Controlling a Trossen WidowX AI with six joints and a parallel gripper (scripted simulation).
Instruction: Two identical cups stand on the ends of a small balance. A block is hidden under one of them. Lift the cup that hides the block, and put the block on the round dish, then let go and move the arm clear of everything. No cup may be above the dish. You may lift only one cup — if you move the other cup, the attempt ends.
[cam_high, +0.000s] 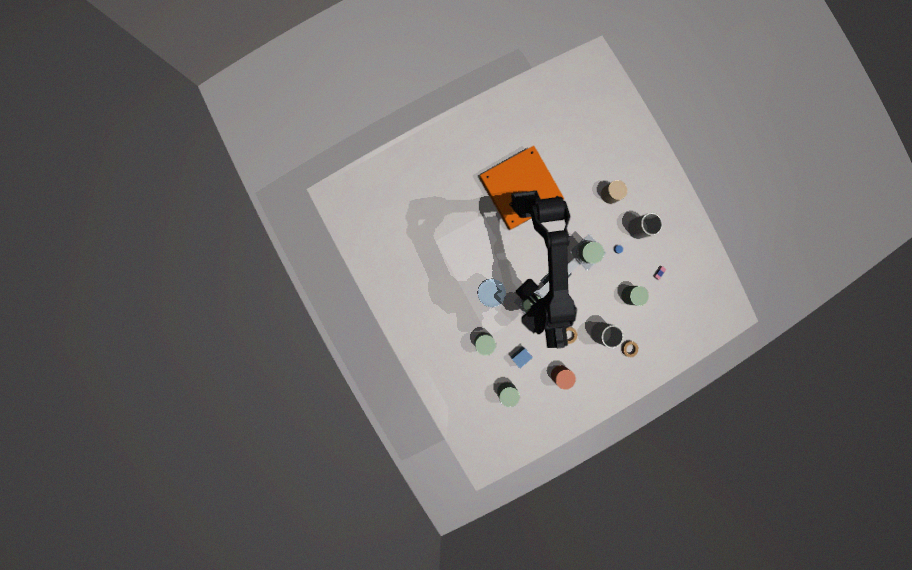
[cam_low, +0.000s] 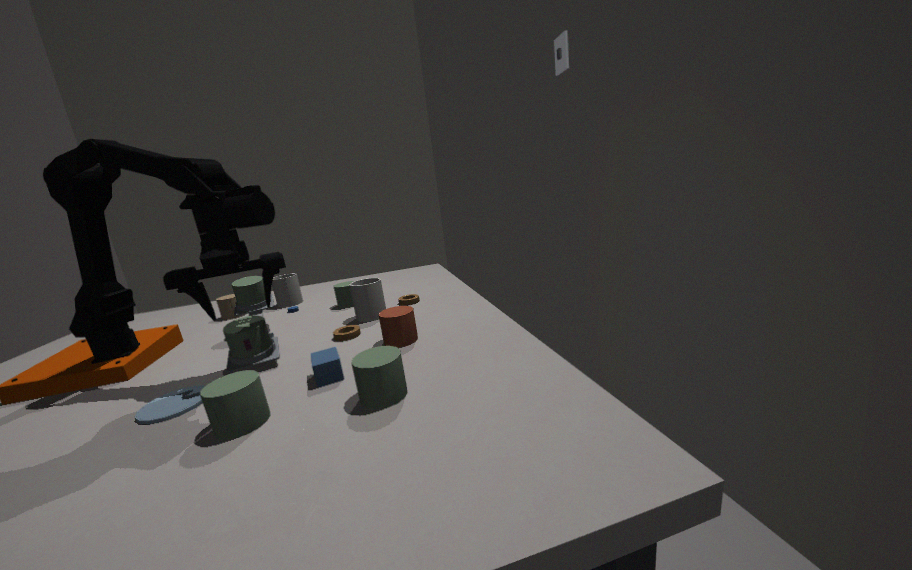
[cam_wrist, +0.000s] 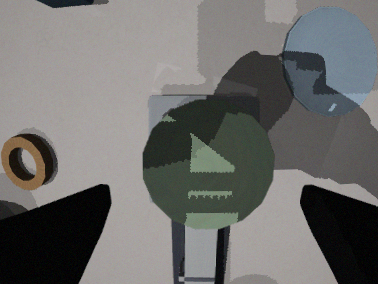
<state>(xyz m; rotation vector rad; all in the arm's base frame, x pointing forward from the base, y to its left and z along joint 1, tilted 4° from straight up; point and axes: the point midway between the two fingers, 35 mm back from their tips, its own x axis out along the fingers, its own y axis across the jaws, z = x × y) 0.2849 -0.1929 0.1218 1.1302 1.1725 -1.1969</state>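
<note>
Now: gripper tip 5 cm above the green cup and 2 cm to the left of it. The rest, counted from my gripper tip: light blue round dish: 12 cm behind, 11 cm below, 8 cm to the right; pale teal block: 7 cm below; red cylinder: 29 cm ahead, 7 cm to the right, 7 cm below.
</note>
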